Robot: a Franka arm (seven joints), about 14 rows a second.
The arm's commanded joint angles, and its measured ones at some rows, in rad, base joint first. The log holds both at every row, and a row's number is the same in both.
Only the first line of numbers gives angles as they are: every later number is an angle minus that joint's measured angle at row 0.
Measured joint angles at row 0:
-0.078 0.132 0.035 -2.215 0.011 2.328 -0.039
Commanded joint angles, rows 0 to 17:
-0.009 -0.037 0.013 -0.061 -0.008 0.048 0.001
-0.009 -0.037 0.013 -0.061 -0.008 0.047 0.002
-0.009 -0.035 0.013 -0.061 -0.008 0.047 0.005
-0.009 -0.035 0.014 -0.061 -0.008 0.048 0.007
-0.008 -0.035 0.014 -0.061 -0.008 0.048 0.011
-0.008 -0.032 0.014 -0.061 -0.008 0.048 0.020
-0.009 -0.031 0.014 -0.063 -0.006 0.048 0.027
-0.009 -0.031 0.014 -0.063 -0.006 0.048 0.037
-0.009 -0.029 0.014 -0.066 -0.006 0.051 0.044
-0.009 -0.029 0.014 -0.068 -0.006 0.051 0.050
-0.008 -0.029 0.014 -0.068 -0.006 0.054 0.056
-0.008 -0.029 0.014 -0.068 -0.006 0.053 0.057
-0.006 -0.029 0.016 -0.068 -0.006 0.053 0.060
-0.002 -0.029 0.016 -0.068 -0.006 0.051 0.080
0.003 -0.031 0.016 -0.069 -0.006 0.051 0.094
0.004 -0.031 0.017 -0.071 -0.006 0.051 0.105
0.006 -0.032 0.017 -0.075 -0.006 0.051 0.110
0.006 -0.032 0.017 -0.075 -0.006 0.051 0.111
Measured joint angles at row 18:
0.005 0.000 0.010 -0.035 0.000 0.029 0.082
